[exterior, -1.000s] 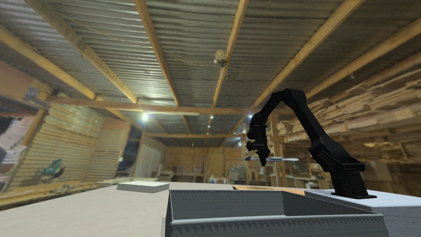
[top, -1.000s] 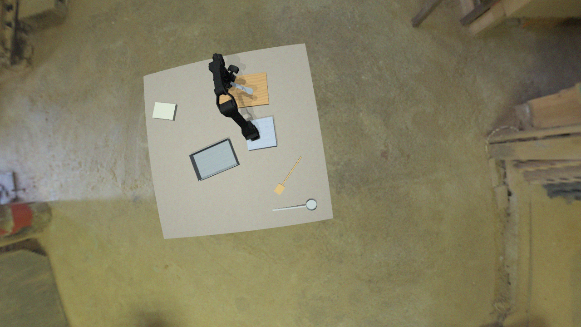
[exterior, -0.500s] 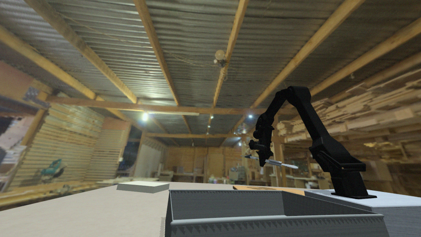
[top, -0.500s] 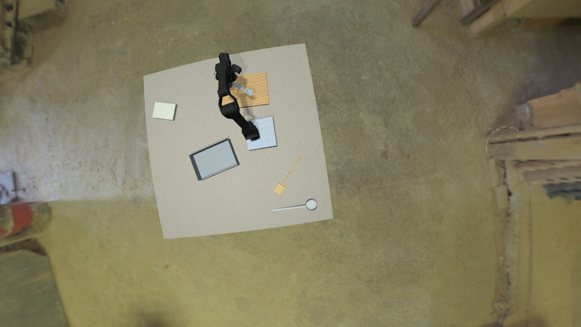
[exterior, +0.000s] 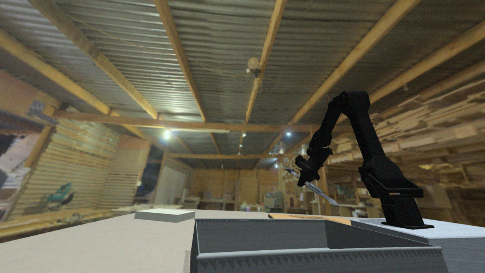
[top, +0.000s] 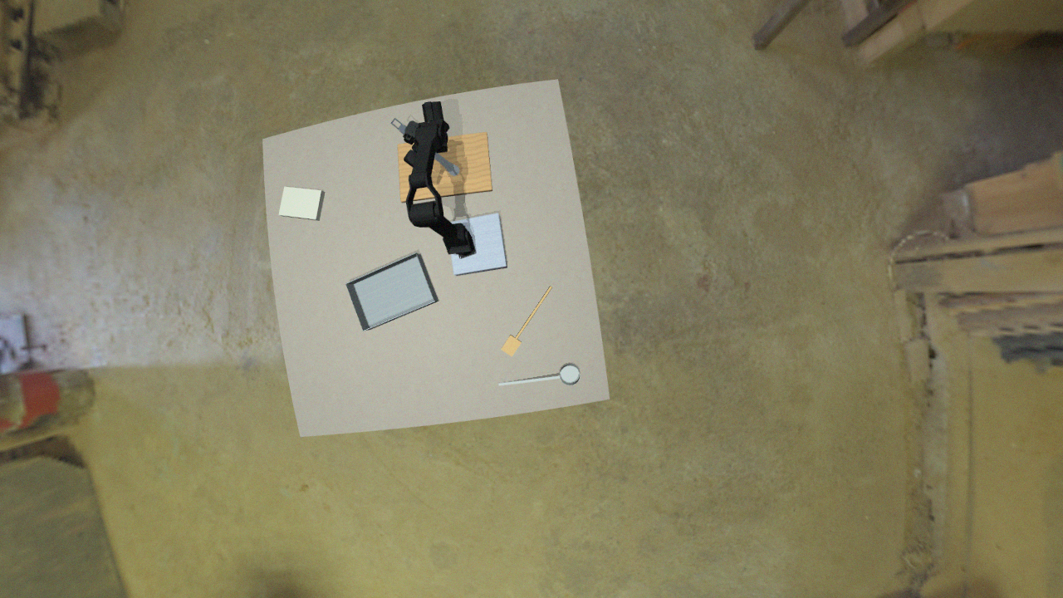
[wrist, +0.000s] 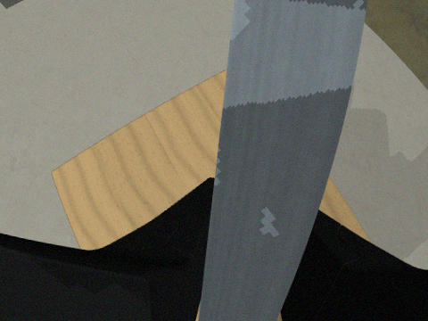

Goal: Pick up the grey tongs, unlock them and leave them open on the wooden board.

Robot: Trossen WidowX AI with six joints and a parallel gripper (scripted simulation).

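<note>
The wooden board is 40 mm behind my gripper tip, 40 mm to the left of it and 140 mm below it. Also, from my gripper tip: grey roasting tin 280 mm ahead, 440 mm to the left, 120 mm below; then cream block 570 mm ahead, 30 mm to the right, 140 mm below.
</note>
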